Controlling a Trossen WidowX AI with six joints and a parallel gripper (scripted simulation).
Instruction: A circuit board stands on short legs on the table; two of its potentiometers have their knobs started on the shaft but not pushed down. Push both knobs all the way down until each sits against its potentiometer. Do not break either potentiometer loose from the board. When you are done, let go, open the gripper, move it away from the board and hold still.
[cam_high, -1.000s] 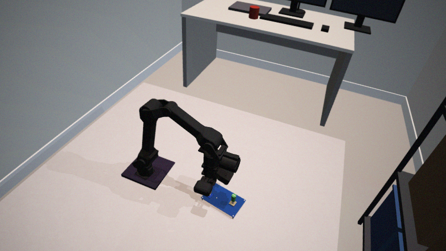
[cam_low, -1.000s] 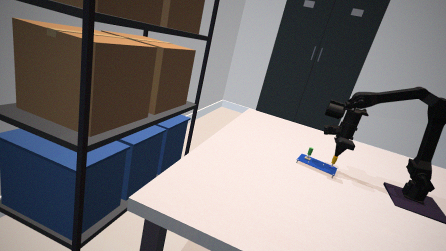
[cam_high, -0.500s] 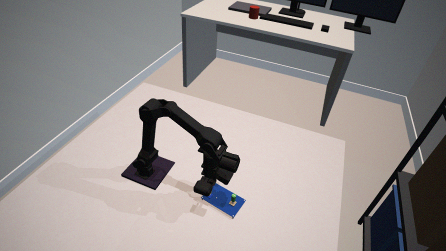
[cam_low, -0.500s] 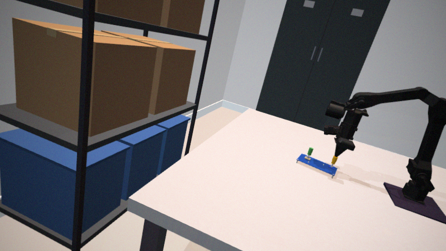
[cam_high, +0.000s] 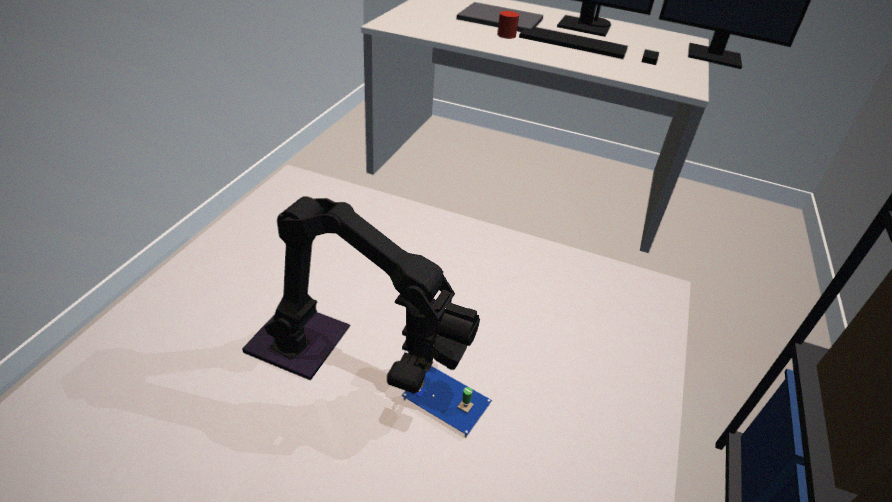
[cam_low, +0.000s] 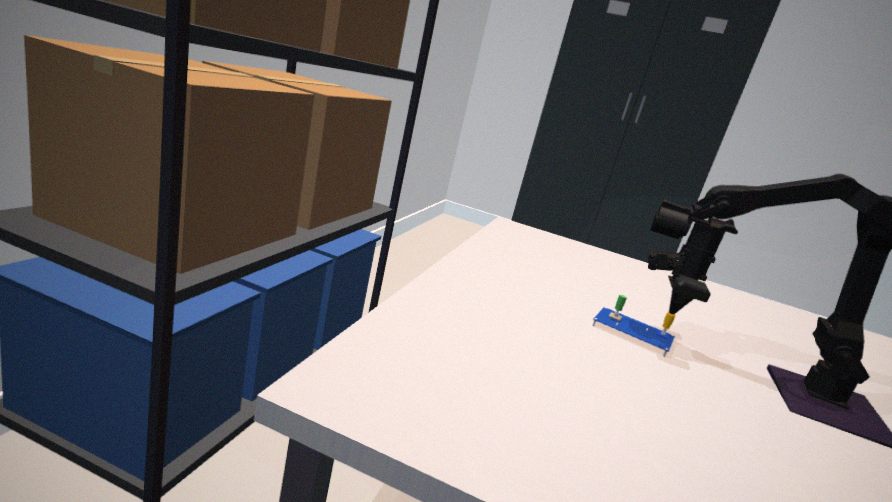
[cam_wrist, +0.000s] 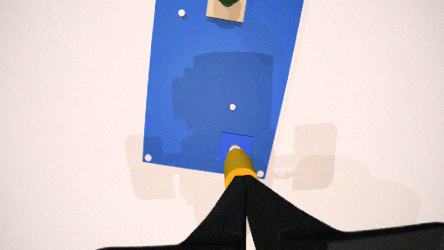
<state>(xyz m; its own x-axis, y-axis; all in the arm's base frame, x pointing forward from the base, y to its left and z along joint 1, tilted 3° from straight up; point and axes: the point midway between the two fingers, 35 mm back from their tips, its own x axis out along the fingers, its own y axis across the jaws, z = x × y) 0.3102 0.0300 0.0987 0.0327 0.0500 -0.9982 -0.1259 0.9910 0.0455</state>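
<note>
Right now the yellow knob is 2 cm below my gripper tip. From my gripper tip the other things lie so: green knob: 10 cm ahead, 1 cm to the left, 1 cm below.
</note>
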